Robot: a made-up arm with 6 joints.
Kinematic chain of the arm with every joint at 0, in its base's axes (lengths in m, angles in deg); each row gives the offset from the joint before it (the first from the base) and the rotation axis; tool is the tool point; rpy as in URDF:
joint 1: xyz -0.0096 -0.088 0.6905 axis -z
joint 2: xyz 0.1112 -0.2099 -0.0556 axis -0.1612 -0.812 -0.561
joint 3: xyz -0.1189 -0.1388 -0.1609 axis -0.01 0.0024 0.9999
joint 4: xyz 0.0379 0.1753 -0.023 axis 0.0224 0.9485 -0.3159
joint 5: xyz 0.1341 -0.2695 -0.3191 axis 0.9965 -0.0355 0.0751
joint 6: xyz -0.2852 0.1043 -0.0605 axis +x
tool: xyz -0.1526 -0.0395 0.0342 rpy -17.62 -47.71 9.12
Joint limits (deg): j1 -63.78..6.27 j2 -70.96..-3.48 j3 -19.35..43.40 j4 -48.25..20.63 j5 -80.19..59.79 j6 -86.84..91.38
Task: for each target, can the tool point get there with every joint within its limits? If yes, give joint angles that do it. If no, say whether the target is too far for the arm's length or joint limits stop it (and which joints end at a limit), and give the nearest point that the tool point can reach.
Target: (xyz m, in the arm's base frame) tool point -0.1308 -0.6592 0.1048
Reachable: yes | joints -13.79 -27.94 29.14 -13.73 -29.85 28.92
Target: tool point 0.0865 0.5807 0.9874
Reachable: no: joint limits stop it (at a limit: joint 1, joint 2, joint 3, joint 4, joint 6) | nearest point -0.3736 -0.2301 0.3136 | short by 1.150 m
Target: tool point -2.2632 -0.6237 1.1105
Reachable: no: too far | nearest point -0.6090 -0.5682 0.6393 | short by 1.721 m
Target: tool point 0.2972 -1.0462 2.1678
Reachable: no: too far | nearest point 0.1805 -0.6818 0.7866 | short by 1.433 m
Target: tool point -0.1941 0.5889 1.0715
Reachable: no: joint limits stop it (at a limit: joint 1, joint 3, joint 4, joint 6) | nearest point -0.4542 -0.2996 0.4475 | short by 1.116 m
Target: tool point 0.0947 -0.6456 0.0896
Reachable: yes | joints -39.69 -56.98 1.38 -38.54 -57.42 67.16
